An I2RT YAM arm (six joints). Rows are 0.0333 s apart.
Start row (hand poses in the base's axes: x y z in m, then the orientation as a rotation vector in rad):
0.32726 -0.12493 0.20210 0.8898 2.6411 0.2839
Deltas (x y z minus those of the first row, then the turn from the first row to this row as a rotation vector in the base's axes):
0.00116 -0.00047 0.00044 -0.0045 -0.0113 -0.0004
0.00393 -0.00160 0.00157 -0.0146 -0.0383 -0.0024
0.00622 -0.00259 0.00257 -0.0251 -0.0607 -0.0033
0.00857 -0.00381 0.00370 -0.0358 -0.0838 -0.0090
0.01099 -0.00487 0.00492 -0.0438 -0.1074 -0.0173
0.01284 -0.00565 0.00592 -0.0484 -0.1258 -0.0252
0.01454 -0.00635 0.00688 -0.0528 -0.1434 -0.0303
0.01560 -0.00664 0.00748 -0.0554 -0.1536 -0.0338
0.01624 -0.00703 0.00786 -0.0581 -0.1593 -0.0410
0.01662 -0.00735 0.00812 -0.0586 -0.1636 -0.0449
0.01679 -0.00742 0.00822 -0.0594 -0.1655 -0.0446
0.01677 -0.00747 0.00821 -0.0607 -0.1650 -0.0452
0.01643 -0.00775 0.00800 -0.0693 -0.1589 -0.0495
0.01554 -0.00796 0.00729 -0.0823 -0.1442 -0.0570
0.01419 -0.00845 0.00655 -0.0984 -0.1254 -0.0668
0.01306 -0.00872 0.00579 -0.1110 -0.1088 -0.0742
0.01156 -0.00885 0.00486 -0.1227 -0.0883 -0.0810
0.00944 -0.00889 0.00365 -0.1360 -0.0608 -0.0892
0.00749 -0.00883 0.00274 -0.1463 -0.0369 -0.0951
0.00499 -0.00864 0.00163 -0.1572 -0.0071 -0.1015
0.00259 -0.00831 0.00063 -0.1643 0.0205 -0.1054
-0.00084 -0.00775 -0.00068 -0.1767 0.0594 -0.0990
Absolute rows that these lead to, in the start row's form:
0.32842 -0.12540 0.20254 0.8847 2.6302 0.2820
0.33119 -0.12653 0.20367 0.8742 2.6035 0.2779
0.33348 -0.12752 0.20467 0.8638 2.5816 0.2720
0.33583 -0.12874 0.20580 0.8592 2.5566 0.2650
0.33825 -0.12980 0.20702 0.8585 2.5301 0.2610
0.34010 -0.13058 0.20802 0.8601 2.5088 0.2598
0.34180 -0.13128 0.20898 0.8586 2.4898 0.2591
0.34286 -0.13157 0.20958 0.8583 2.4784 0.2586
0.34350 -0.13196 0.20996 0.8642 2.4693 0.2554
0.34388 -0.13228 0.21022 0.8673 2.4634 0.2553
0.34405 -0.13235 0.21032 0.8659 2.4617 0.2551
0.34403 -0.13240 0.21031 0.8665 2.4617 0.2531
0.34369 -0.13268 0.21010 0.8713 2.4642 0.2388
0.34280 -0.13289 0.20939 0.8820 2.4723 0.2150
0.34145 -0.13338 0.20865 0.8959 2.4822 0.1850
0.34032 -0.13365 0.20789 0.9072 2.4916 0.1607
0.33882 -0.13378 0.20696 0.9195 2.5047 0.1361
0.33670 -0.13382 0.20575 0.9356 2.5227 0.1060
0.33475 -0.13376 0.20484 0.9484 2.5390 0.0814
0.33225 -0.13357 0.20373 0.9640 2.5599 0.0532
0.32985 -0.13324 0.20273 0.9769 2.5806 0.0311
0.32642 -0.13268 0.20142 0.9791 2.6159 -0.0007

